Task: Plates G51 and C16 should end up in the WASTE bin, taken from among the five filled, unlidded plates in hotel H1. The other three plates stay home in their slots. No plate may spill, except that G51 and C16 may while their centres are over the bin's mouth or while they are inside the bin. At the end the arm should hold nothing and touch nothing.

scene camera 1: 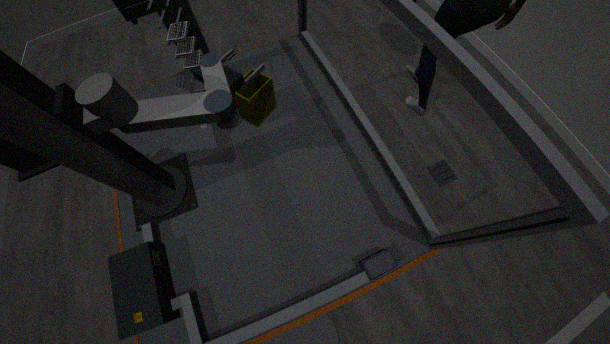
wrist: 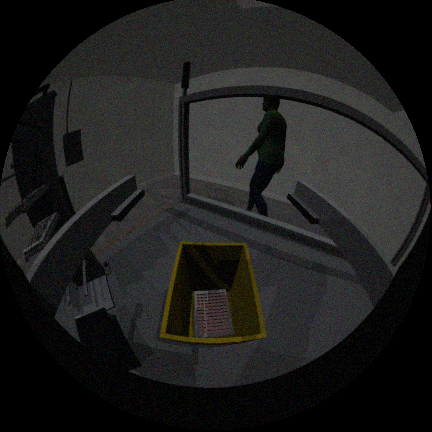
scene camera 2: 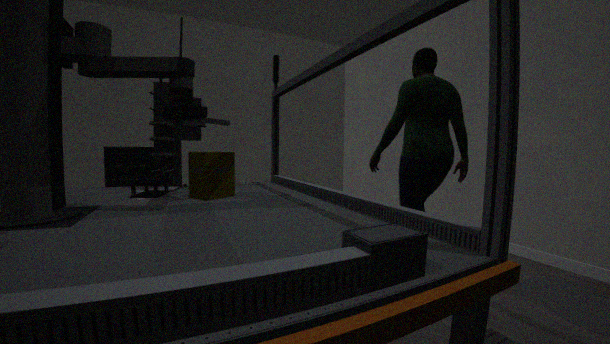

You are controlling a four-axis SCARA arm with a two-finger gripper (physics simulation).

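Where they show: gripper, between the fingertips: [scene camera 1: 248, 57] [wrist: 217, 182] [scene camera 2: 216, 124]; arm's base, origin of its link: [scene camera 1: 163, 191] [scene camera 2: 34, 221].
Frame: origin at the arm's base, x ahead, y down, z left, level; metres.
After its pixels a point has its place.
Observation:
The yellow WASTE bin [scene camera 1: 257, 102] {z 0.162, x 0.568, y -0.160 m} [scene camera 2: 211, 175] {z 0.156, x 0.558, y -0.116 m} [wrist: 213, 341] {z 0.190, x 0.501, y -0.213 m} stands upright below my gripper [scene camera 1: 249, 57] {z 0.244, x 0.590, y -0.338 m} [scene camera 2: 227, 122] {z 0.244, x 0.590, y -0.338 m} [wrist: 217, 182] {z 0.244, x 0.590, y -0.338 m}. The gripper is open and empty, its fingers wide apart above the bin's mouth. A white gridded plate with reddish wells [wrist: 213, 313] {z 0.227, x 0.572, y -0.041 m} lies inside the bin, near its close wall in the wrist view. Whether another plate is beneath it cannot be told. Hotel H1 [scene camera 1: 196, 27] {z 0.584, x 0.428, y -0.324 m} [wrist: 35, 145] is a dark tower beside the bin. Several gridded plates, among them an upper one [scene camera 1: 177, 31] {z 0.535, x 0.347, y -0.361 m} and a lower one [scene camera 1: 192, 59] [wrist: 42, 235], sit in its slots. Plate labels are not legible.
The arm's thick column [scene camera 1: 150, 200] {z -0.074, x -0.012, y -0.099 m} stands at the left. A low dark unit [scene camera 2: 129, 166] stands left of the bin in the second scene view. A guard frame [scene camera 1: 367, 135] {z -0.140, x 1.004, y -0.039 m} [scene camera 2: 275, 130] {z 0.684, x 1.018, y -0.356 m} [wrist: 184, 150] {z 0.683, x 1.011, y -0.314 m} edges the bench. A person in green [scene camera 2: 430, 115] [wrist: 271, 137] is beyond it.

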